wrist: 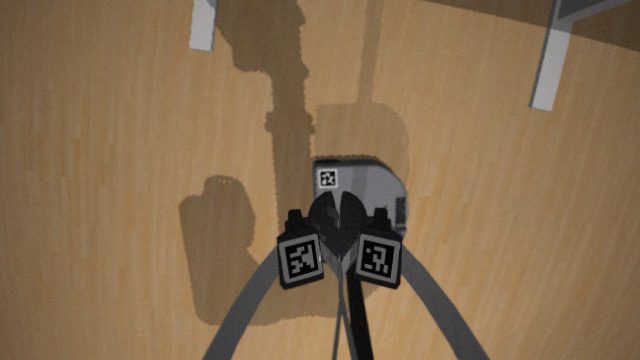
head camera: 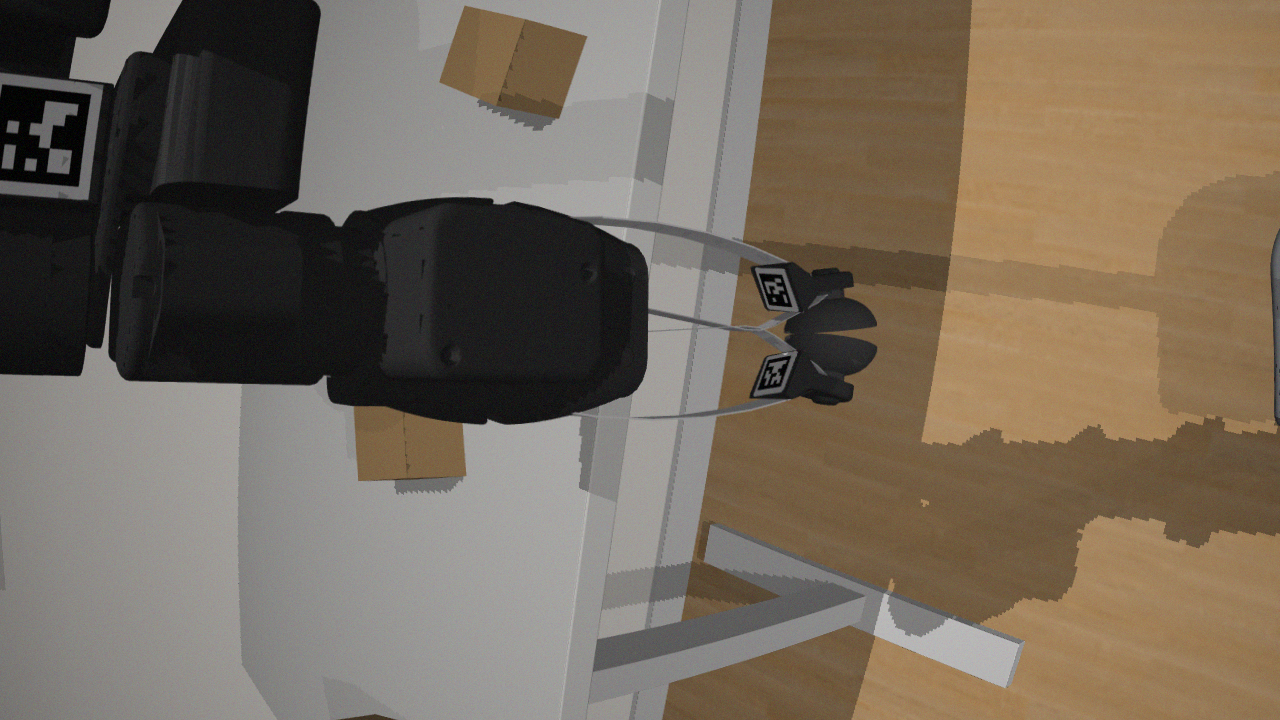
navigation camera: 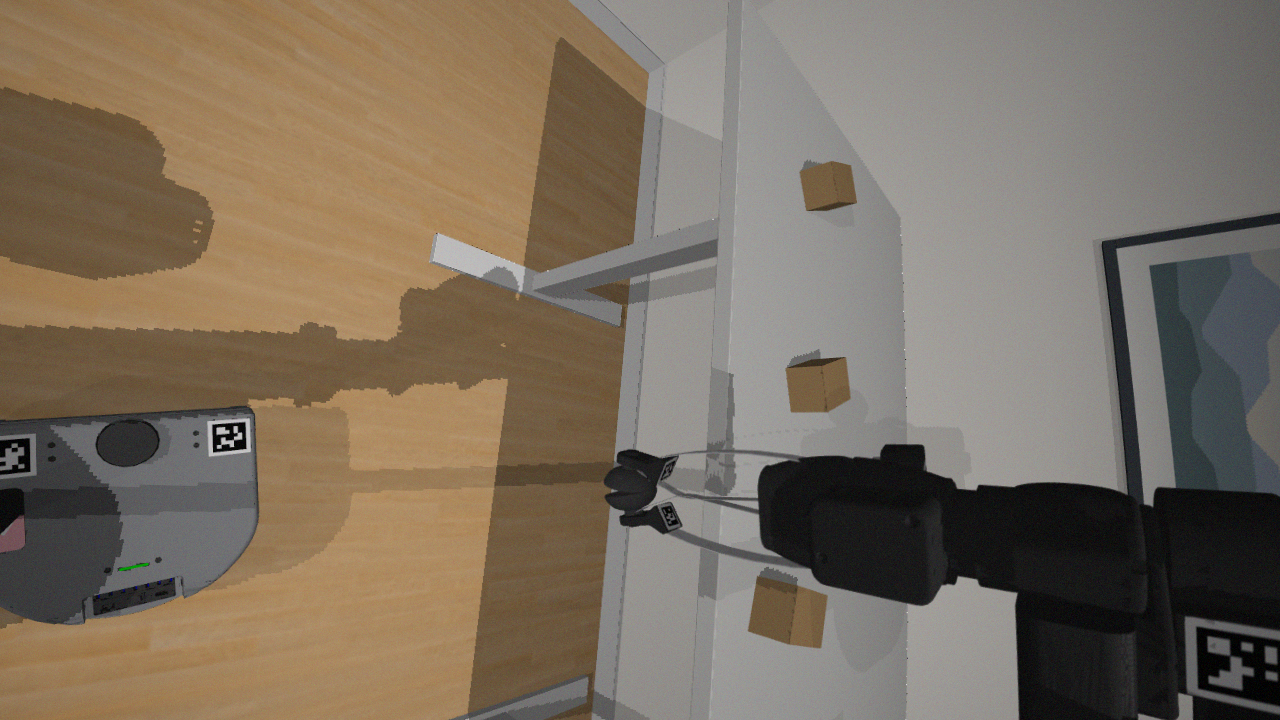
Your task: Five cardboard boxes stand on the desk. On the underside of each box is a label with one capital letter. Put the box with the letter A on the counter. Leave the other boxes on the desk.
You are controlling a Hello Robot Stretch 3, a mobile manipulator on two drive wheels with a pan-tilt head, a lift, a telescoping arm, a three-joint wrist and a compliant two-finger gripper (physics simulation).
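Places are measured from the robot's base along level axes (x ahead, y left, z up), in metres.
Where they show: gripper, fingertip midpoint: (head camera: 857, 338) (navigation camera: 612, 484); robot's base, origin of the base link: (navigation camera: 129, 440).
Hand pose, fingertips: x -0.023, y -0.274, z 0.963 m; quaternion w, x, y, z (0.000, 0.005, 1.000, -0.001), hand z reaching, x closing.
Things, the pixels of their top centre, and the offset from my fingertips. Level surfaces: height alone.
- white desk, its level: 0.012 m down
- brown box, middle of its top: (head camera: 479, 52) (navigation camera: 810, 618) 0.038 m up, 0.201 m back, 0.262 m right
- second box, middle of its top: (head camera: 378, 439) (navigation camera: 837, 383) 0.038 m up, 0.061 m ahead, 0.391 m right
- third box, middle of its top: (navigation camera: 845, 182) 0.038 m up, 0.364 m ahead, 0.492 m right
- wooden floor, its level: 0.963 m down
My gripper (head camera: 832, 333) (navigation camera: 631, 488) (wrist: 336, 216) is shut, its fingertips almost touching with nothing between them. In the camera views its fingertips lie past the long edge of the white desk (head camera: 501, 582) (navigation camera: 769, 295), against the floor. One brown box (head camera: 512, 60) (navigation camera: 787, 613) stands on one side of the gripper. A second box (head camera: 409, 447) (navigation camera: 818, 385) stands on the other side, partly hidden by the wrist in the head view. A third box (navigation camera: 827, 186) stands farther along the desk. No letter shows on these boxes. The counter cannot be made out.
The desk's leg and foot (head camera: 948, 631) (navigation camera: 474, 261) (wrist: 550, 75) reach out over the wooden floor (head camera: 1074, 358) (wrist: 125, 125). My grey base (navigation camera: 179, 501) (wrist: 370, 180) stands on the floor beside the desk. A framed picture (navigation camera: 1190, 358) hangs on the wall behind the desk.
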